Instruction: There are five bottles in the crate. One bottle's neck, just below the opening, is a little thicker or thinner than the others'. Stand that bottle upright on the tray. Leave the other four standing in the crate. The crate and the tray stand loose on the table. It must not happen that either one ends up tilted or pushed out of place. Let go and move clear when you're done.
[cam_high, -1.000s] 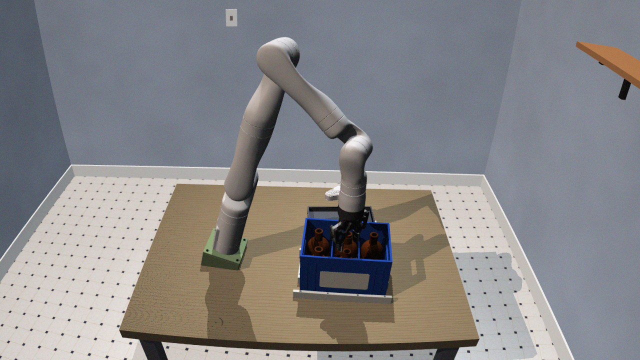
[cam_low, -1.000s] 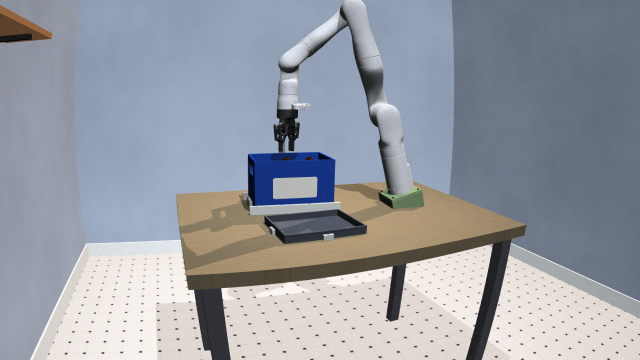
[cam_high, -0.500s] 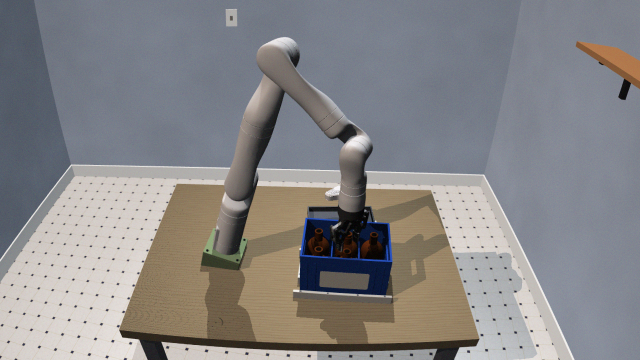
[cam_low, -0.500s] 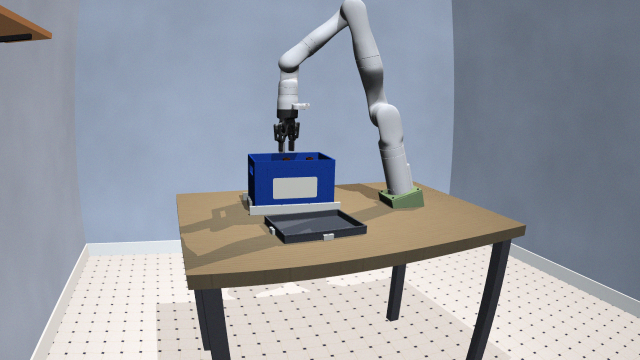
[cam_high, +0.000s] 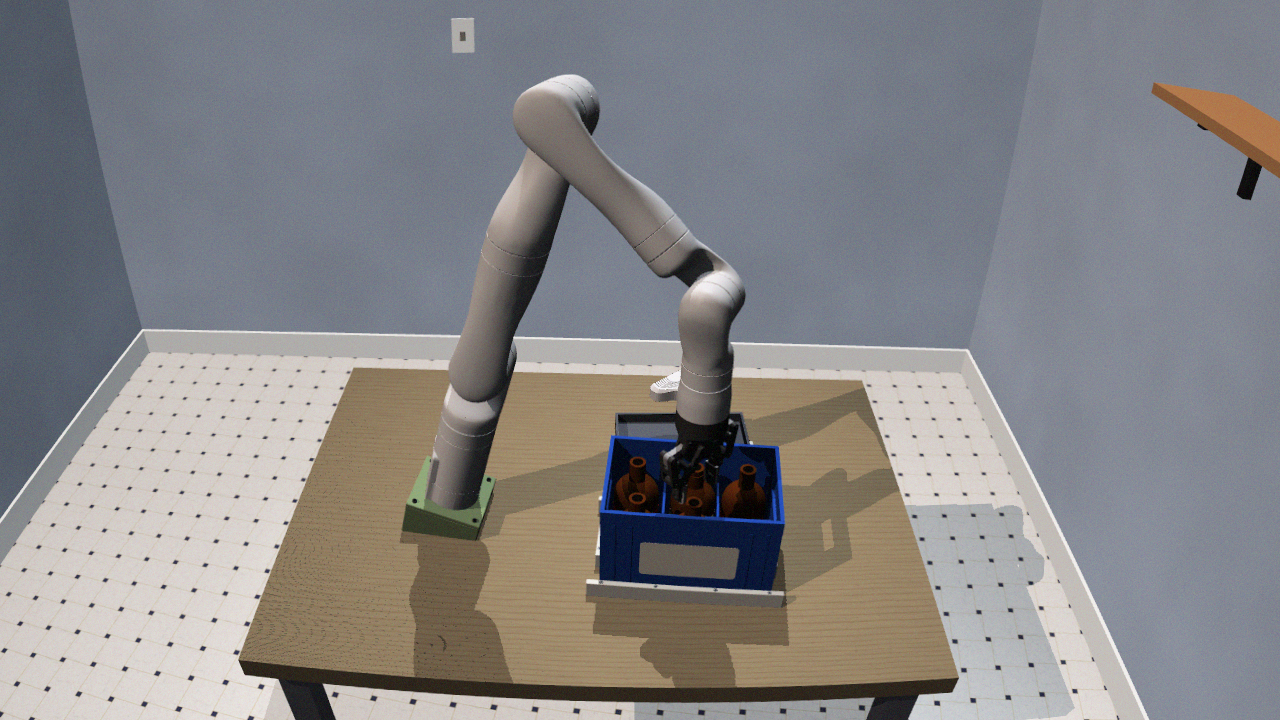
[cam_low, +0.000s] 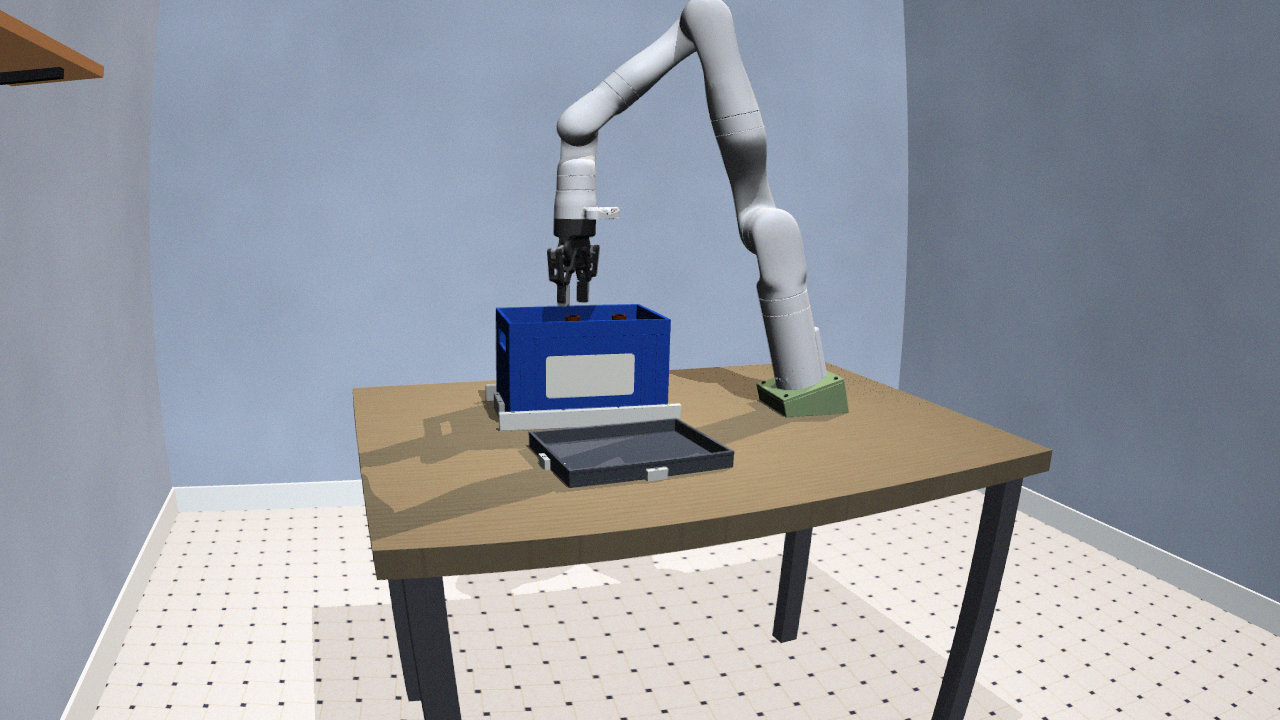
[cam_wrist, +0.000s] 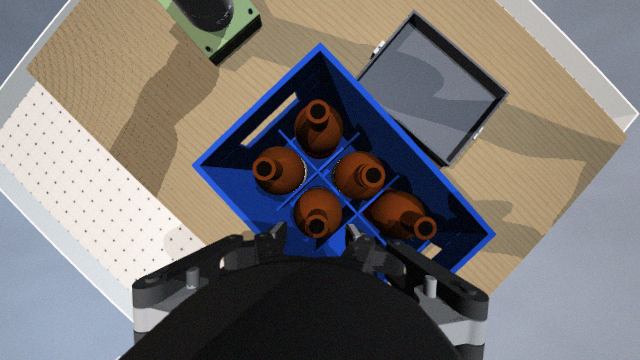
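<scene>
My hand is 10 mm short of the blue crate, 40 mm to the right of it and 120 mm above it. The rest, counted from my hand: dark grey tray 30 mm ahead, 320 mm to the left, 190 mm below.
</scene>
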